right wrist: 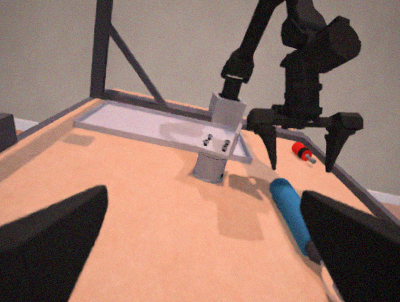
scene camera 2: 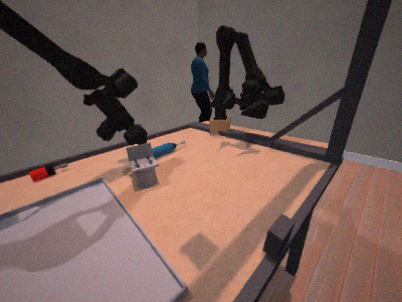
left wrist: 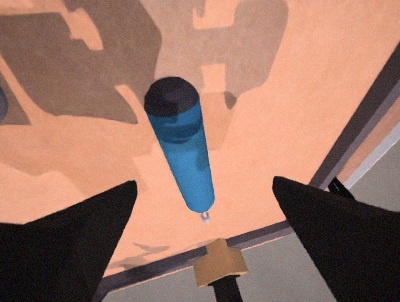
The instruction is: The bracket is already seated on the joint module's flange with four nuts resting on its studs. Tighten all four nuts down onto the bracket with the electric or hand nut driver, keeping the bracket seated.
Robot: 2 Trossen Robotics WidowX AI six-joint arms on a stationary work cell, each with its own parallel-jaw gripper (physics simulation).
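Places are measured from the left arm's base along level axes (x back, y right, z up), in millimetres.
Where they show: left gripper, fingertip midpoint: [right wrist: 301,171] [scene camera 2: 141,142] [left wrist: 205,184]; right gripper, fingertip midpoint: [right wrist: 206,197] [scene camera 2: 230,109]; left arm's base, link origin: [right wrist: 229,97]; right arm's base, link origin: [scene camera 2: 220,118] [left wrist: 224,279].
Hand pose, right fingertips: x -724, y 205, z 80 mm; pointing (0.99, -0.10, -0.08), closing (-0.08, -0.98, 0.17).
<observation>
Things, the pixels of their top centre, and the offset from my right fingertips. "spot": a spot on its surface instead.
- joint module, top centre: [right wrist: 217,141] [scene camera 2: 142,160] dz -94, dx +325, dy -91 mm
- blue nut driver, surface spot: [left wrist: 184,155] spot: dz -127, dx +240, dy -217 mm
- red hand driver, top centre: [right wrist: 307,148] [scene camera 2: 48,166] dz -134, dx +495, dy -404 mm
- shallow grey tray, top centre: [scene camera 2: 69,242] [right wrist: 170,125] dz -152, dx +539, dy -14 mm
- dark box, top centre: [scene camera 2: 280,224] dz -111, dx +310, dy +282 mm
The joint module [scene camera 2: 146,178] [right wrist: 210,168] stands upright, with the pale bracket [scene camera 2: 139,151] [right wrist: 218,145] on top. Small dark nuts [right wrist: 208,140] show on its flat part. The blue nut driver [scene camera 2: 164,150] [left wrist: 184,155] [right wrist: 290,215] lies on the table beside the module, its silver socket pointing away from the module. My left gripper [left wrist: 205,184] [right wrist: 301,171] is open and empty, above the driver's rear end; in the scene view its fingers are hidden behind the bracket. My right gripper [right wrist: 206,197] is open and empty, raised above the table's far end.
A red hand driver [scene camera 2: 39,174] [right wrist: 301,151] lies near the table edge. A shallow grey tray [scene camera 2: 140,270] [right wrist: 150,139] lies near the module. A dark post [scene camera 2: 357,75] and a dark box [scene camera 2: 278,235] stand at the frame. A person [scene camera 2: 200,75] stands beyond the table.
</observation>
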